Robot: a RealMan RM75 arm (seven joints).
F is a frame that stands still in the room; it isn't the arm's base.
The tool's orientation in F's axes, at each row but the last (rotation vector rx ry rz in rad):
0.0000 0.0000 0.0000
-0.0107 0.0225 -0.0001
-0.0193 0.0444 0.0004
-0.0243 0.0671 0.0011
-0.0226 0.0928 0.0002
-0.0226 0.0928 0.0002
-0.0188 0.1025 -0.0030
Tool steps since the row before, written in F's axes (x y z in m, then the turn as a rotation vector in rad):
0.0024 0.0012 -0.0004 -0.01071 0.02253 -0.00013
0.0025 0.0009 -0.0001 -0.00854 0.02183 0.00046
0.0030 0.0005 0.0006 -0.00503 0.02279 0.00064
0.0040 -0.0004 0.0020 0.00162 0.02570 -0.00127
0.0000 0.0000 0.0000 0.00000 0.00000 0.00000
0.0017 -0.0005 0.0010 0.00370 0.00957 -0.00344
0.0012 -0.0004 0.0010 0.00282 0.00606 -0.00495
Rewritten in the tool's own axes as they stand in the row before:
0.0024 0.0012 -0.0004 -0.01071 0.02253 -0.00013
0.0025 0.0009 0.0000 -0.00855 0.02182 0.00050
0.0030 0.0005 0.0007 -0.00505 0.02278 0.00086
0.0039 -0.0005 0.0023 0.00171 0.02572 -0.00053
0.0000 0.0000 0.0000 0.00000 0.00000 0.00000
0.0016 -0.0005 0.0011 0.00399 0.00964 -0.00287
0.0011 -0.0004 0.0011 0.00329 0.00616 -0.00452

